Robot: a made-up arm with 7 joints.
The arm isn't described. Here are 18 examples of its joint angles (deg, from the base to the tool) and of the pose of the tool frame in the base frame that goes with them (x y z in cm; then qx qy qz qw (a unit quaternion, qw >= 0)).
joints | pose
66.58 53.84 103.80 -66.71 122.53 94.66 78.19 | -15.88 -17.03 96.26 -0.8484 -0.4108 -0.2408 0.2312
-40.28 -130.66 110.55 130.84 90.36 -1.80 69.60 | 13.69 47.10 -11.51 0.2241 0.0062 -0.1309 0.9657
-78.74 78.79 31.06 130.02 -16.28 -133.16 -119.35 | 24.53 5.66 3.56 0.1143 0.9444 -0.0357 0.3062
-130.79 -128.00 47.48 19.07 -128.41 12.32 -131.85 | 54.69 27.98 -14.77 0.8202 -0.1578 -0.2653 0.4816
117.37 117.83 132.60 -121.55 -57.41 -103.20 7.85 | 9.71 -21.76 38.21 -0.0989 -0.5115 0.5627 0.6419
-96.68 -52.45 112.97 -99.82 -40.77 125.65 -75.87 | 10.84 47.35 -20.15 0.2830 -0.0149 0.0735 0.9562
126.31 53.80 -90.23 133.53 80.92 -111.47 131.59 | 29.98 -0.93 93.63 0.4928 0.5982 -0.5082 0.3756
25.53 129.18 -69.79 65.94 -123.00 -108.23 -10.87 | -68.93 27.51 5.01 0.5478 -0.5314 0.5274 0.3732
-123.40 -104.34 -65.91 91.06 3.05 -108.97 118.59 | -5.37 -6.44 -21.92 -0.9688 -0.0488 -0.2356 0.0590
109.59 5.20 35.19 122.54 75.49 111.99 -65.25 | -41.35 -36.81 38.18 -0.5413 0.7073 -0.3830 0.2451
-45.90 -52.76 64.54 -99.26 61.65 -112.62 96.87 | -22.47 27.02 11.60 0.5187 -0.8148 0.1675 0.1977
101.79 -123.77 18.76 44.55 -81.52 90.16 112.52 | 28.05 38.44 73.62 -0.7253 -0.5959 0.1356 0.3169
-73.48 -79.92 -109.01 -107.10 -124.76 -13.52 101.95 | 0.61 39.02 -35.34 -0.3894 -0.8022 0.4510 0.0376
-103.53 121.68 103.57 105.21 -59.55 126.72 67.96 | 62.19 22.75 -0.08 0.3969 -0.3229 0.5033 0.6964
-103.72 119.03 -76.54 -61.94 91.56 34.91 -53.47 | 30.53 -16.30 13.47 -0.0316 -0.7334 -0.2591 0.6277
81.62 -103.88 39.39 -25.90 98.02 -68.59 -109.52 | 0.76 14.94 77.39 -0.9500 0.2128 0.0925 0.2089
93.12 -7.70 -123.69 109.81 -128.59 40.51 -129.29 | 15.87 -58.27 69.69 -0.6346 0.5983 -0.0186 0.4889
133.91 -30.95 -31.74 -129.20 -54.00 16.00 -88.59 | -1.21 -18.69 60.52 -0.3710 0.3109 -0.8202 0.3050
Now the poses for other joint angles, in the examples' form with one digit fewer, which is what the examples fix.
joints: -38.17 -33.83 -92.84 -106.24 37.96 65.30 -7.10
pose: -6.8 -3.8 -38.2 -0.733 -0.103 0.502 0.448
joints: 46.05 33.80 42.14 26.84 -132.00 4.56 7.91
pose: -49.8 -16.8 45.6 0.224 -0.365 0.742 0.515
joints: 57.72 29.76 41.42 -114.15 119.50 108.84 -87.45
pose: -21.7 26.3 55.7 0.428 0.498 0.296 0.693
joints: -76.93 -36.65 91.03 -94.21 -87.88 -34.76 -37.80
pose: -22.1 0.3 -8.6 -0.573 0.088 -0.778 0.243
